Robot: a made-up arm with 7 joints. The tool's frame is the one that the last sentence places.
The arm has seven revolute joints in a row. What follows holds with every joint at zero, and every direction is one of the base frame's.
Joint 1 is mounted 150.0 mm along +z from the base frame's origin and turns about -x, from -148.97 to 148.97 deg.
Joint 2 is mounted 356.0 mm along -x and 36.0 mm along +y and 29.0 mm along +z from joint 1 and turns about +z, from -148.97 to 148.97 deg.
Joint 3 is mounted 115.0 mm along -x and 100.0 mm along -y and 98.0 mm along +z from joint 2 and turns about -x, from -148.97 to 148.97 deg.
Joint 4 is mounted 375.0 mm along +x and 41.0 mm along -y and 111.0 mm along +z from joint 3 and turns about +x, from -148.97 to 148.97 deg.
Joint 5 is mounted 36.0 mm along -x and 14.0 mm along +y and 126.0 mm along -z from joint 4 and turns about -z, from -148.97 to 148.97 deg.
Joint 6 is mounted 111.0 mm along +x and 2.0 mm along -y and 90.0 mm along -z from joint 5 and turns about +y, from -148.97 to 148.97 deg.
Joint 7 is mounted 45.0 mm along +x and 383.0 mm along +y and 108.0 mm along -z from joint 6 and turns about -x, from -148.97 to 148.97 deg.
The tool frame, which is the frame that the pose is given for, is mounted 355.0 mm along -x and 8.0 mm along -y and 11.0 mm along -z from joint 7; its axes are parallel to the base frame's.
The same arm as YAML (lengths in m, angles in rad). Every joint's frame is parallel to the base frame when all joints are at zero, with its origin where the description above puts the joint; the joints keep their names.
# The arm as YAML. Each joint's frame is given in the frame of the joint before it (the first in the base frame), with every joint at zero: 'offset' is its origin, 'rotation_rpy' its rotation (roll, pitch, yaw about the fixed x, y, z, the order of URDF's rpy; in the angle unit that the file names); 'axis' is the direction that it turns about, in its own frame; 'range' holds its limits. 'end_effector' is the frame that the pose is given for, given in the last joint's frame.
length_unit: m
angle_unit: rad
chain:
  - id: joint 1
    offset: [0.0, 0.0, 0.15]
    rotation_rpy: [0.0, 0.0, 0.0]
    axis: "-x"
    range: [-2.6, 2.6]
  - id: joint 2
    offset: [-0.356, 0.036, 0.029]
    rotation_rpy: [0.0, 0.0, 0.0]
    axis: "+z"
    range: [-2.6, 2.6]
  - id: joint 3
    offset: [-0.115, -0.1, 0.098]
    rotation_rpy: [0.0, 0.0, 0.0]
    axis: "-x"
    range: [-2.6, 2.6]
  - id: joint 4
    offset: [0.375, -0.041, 0.111]
    rotation_rpy: [0.0, 0.0, 0.0]
    axis: "+x"
    range: [-2.6, 2.6]
  - id: joint 5
    offset: [-0.036, 0.014, -0.126]
    rotation_rpy: [0.0, 0.0, 0.0]
    axis: "-z"
    range: [-2.6, 2.6]
  - id: joint 6
    offset: [0.111, -0.002, -0.09]
    rotation_rpy: [0.0, 0.0, 0.0]
    axis: "+y"
    range: [-2.6, 2.6]
  - id: joint 7
    offset: [0.045, 0.383, -0.108]
    rotation_rpy: [0.0, 0.0, 0.0]
    axis: "-x"
    range: [-2.6, 2.6]
end_effector:
  offset: [-0.355, -0.008, -0.011]
  rotation_rpy: [0.0, 0.0, 0.0]

